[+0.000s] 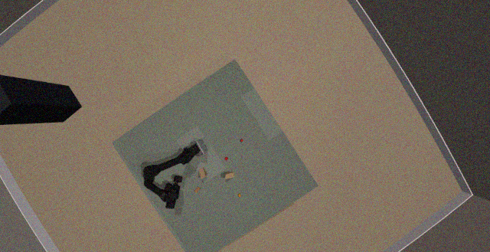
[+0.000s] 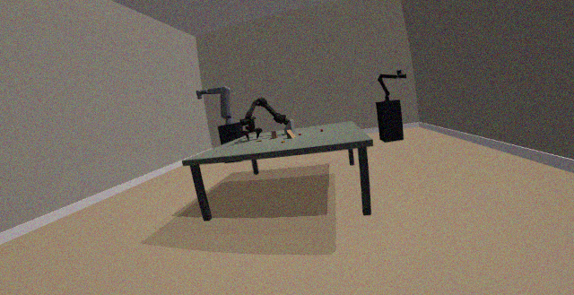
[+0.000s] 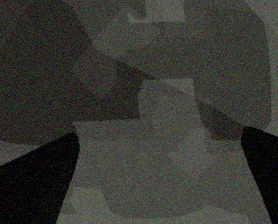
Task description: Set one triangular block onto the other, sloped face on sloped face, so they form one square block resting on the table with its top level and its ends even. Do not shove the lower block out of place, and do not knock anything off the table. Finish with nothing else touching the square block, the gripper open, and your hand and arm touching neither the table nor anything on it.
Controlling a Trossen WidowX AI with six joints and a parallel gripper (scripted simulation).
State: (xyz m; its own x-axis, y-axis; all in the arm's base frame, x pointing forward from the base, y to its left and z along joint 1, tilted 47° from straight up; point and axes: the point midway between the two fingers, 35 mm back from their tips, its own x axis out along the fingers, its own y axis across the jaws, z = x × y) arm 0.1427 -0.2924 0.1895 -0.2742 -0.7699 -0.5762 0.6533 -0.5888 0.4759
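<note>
Now: gripper tip 19 cm short of the triangular block, 39 cm to the right of it and 2 cm below it.
</note>
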